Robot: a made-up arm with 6 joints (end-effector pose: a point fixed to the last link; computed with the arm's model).
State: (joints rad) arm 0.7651 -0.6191 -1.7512 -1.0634 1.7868 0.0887
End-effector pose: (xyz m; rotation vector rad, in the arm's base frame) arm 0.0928 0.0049 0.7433 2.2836 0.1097 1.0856
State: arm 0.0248 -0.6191 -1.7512 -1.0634 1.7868 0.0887
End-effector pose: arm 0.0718 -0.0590 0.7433 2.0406 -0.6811 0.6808
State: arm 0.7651 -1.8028 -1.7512 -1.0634 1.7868 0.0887
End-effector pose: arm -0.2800 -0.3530 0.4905 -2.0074 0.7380 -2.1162
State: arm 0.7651 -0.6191 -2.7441 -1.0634 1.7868 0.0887
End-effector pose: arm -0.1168 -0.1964 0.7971 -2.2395 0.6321 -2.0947
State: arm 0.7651 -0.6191 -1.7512 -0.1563 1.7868 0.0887
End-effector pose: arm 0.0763 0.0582 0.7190 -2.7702 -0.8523 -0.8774
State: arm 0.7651 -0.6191 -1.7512 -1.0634 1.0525 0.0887
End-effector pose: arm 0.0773 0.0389 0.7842 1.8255 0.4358 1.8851
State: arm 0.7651 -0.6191 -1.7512 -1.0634 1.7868 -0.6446
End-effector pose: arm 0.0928 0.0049 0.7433 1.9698 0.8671 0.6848
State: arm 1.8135 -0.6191 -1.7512 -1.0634 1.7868 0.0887
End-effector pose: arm 0.0420 0.0829 0.7433 2.1984 1.4160 1.5317
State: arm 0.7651 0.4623 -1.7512 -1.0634 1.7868 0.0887
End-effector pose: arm 0.3911 0.2914 0.4105 1.8529 0.6936 0.0391
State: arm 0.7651 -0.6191 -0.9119 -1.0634 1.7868 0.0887
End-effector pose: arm 0.1757 0.0845 0.5181 1.9817 0.5829 0.2631
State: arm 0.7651 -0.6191 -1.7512 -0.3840 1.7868 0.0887
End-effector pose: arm 0.0846 0.0452 0.7220 2.8206 0.6897 1.0022
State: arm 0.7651 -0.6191 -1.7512 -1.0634 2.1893 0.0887
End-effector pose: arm 0.0843 -0.0125 0.7193 2.4186 -0.0699 0.6057
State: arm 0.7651 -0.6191 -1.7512 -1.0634 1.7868 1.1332
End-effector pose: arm 0.0928 0.0049 0.7433 2.3250 -1.1934 1.5305
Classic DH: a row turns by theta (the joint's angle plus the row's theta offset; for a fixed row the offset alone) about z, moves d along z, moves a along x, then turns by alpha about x. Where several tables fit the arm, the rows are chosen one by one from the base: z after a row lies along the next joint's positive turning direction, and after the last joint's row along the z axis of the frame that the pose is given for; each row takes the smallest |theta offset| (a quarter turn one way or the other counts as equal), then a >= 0, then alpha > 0; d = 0 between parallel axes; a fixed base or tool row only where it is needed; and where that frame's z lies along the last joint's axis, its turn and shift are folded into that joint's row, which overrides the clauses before.
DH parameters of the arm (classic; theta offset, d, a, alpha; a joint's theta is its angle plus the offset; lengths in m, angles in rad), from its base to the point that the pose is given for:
joint 1: 0 0.2325 0 -1.5708
joint 2: -1.3848 0 0.2968 0
joint 3: 1.3848 0 0.0623 -1.5708
joint 4: 0 0.2755 0 1.5708
joint 5: 0 0 0.0476 -1.5708
joint 6: 0 0.0607 0 0

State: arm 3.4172 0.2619 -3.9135 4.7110 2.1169 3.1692
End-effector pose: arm 0.0416 0.0914 0.7180 -1.7381 1.8172 1.5104
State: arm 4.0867 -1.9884 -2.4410 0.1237 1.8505 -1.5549
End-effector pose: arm 0.3462 0.4640 0.2577 0.5816 -0.0591 -0.5924
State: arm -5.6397 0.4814 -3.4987 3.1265 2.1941 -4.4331
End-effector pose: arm 0.0633 0.0489 0.7595 -1.4057 -2.0056 1.3760
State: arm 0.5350 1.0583 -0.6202 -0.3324 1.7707 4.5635
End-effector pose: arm 0.1379 0.0556 0.0481 -0.1836 -1.1508 1.9868
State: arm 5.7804 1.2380 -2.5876 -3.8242 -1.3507 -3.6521
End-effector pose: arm 0.4448 -0.2948 0.2308 2.5190 0.2056 -0.4250
